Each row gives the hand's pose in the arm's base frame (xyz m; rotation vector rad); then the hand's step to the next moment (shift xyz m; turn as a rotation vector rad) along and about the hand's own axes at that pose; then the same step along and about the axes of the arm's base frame.
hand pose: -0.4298 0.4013 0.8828 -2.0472 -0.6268 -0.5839
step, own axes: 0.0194 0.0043 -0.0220 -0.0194 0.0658 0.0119
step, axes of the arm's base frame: 0.0139 -0.0168 0.0201 0.0285 -0.0252 -0.0583
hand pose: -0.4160 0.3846 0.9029 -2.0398 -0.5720 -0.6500
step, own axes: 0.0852 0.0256 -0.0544 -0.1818 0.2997 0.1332
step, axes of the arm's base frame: 0.0678 -0.0468 0.0639 0.0770 -0.0607 -0.3619
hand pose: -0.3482 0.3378 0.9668 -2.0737 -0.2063 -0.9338
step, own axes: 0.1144 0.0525 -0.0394 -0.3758 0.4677 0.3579
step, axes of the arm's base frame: 0.0831 -0.0830 0.0601 0.1367 0.0335 -0.6843
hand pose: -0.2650 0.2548 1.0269 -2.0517 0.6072 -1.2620
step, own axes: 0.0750 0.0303 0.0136 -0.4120 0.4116 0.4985
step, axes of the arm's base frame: 0.0430 -0.0673 0.0187 0.2507 0.1359 -0.7116
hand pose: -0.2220 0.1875 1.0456 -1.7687 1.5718 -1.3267
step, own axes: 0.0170 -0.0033 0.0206 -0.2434 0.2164 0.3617
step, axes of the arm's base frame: 0.0176 -0.0204 -0.0004 0.2191 0.0693 -0.4291
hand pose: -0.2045 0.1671 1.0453 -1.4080 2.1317 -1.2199
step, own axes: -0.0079 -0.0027 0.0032 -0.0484 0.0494 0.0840
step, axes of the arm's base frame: 0.0074 0.0049 -0.0013 0.0476 0.0090 -0.0974
